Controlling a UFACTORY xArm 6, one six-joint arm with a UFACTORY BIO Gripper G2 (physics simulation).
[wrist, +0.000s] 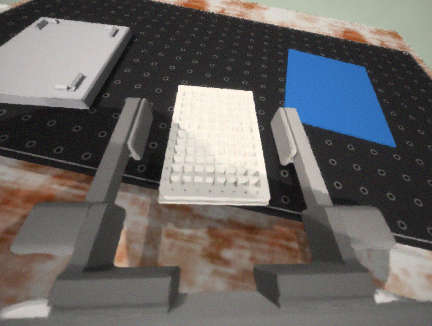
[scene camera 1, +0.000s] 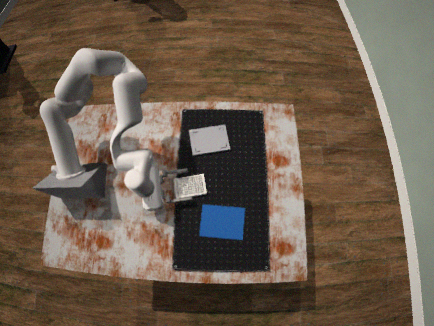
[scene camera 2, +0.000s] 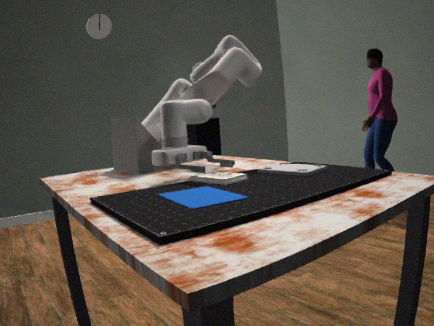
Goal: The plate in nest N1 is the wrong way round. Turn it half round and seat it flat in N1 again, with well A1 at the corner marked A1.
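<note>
The white well plate (scene camera 1: 193,188) (scene camera 2: 226,177) (wrist: 215,160) lies flat on the black board, apart from the nest. My gripper (scene camera 1: 188,185) (scene camera 2: 219,166) (wrist: 212,132) is open. Its fingers are a little above the plate, one out to each long side, with a gap on both sides in the wrist view. The light grey nest (scene camera 1: 209,140) (scene camera 2: 292,169) (wrist: 60,60) has raised corner pieces and holds no plate. The labels N1 and A1 cannot be read in these views.
A flat blue rectangle (scene camera 1: 222,222) (scene camera 2: 202,197) (wrist: 332,95) lies on the black perforated board (scene camera 1: 255,175) (scene camera 2: 150,225) (wrist: 210,55), on the other side of the plate from the nest. The board rests on a rust-stained white table (scene camera 1: 285,200) (scene camera 2: 235,255). A person (scene camera 2: 381,100) stands beyond the table.
</note>
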